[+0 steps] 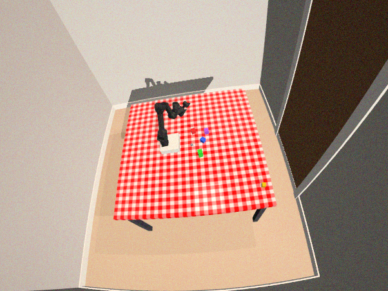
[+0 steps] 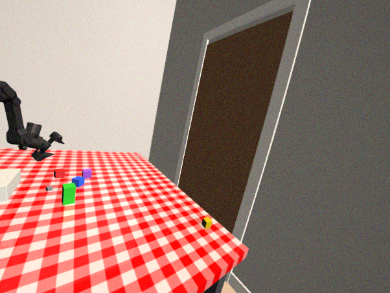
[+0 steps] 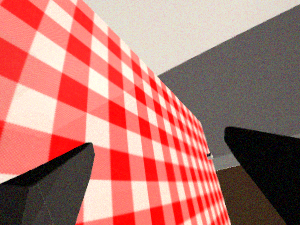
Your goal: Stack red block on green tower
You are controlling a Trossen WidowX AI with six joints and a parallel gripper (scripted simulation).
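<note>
My gripper tip is 280 mm to the left of the red block, 60 mm above it and 10 mm short of it. Round my gripper tip: blue block (400 mm to the right, 80 mm ahead, 60 mm below); then small grey block (420 mm to the right, 70 mm below, 30 mm behind); then purple block (310 mm to the right, 120 mm ahead, 60 mm below).
</note>
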